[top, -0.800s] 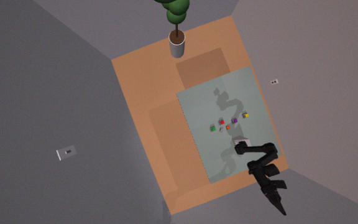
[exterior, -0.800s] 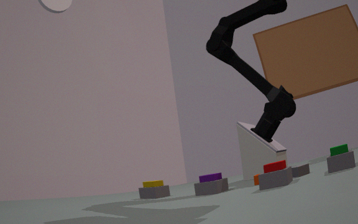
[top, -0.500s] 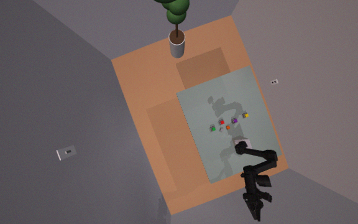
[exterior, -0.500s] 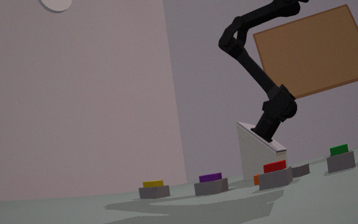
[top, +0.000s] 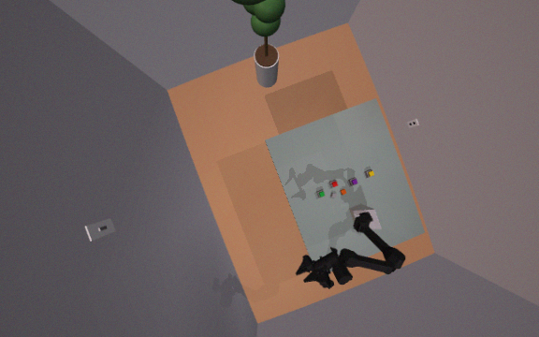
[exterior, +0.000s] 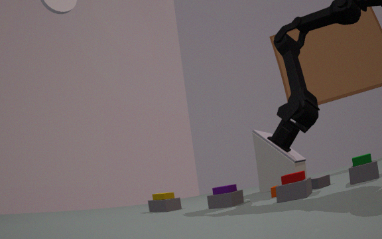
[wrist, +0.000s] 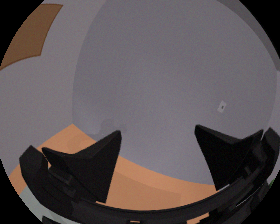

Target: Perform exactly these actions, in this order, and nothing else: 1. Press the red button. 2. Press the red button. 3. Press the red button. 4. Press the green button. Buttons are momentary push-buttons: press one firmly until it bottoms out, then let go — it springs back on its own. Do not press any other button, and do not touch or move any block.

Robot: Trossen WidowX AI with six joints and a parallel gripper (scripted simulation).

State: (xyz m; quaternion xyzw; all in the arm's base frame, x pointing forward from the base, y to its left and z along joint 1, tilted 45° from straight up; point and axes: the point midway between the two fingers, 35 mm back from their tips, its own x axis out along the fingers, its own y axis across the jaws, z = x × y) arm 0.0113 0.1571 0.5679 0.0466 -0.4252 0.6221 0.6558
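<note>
The red button is 47 cm to the right of my gripper tip, 37 cm below it and 24 cm ahead of it. The rest, counted from my gripper tip: small grey block (44 cm to the right, 39 cm below, 17 cm ahead); then small orange block (51 cm to the right, 39 cm below, 16 cm ahead); then green button (37 cm below, 36 cm to the right, 22 cm ahead).
</note>
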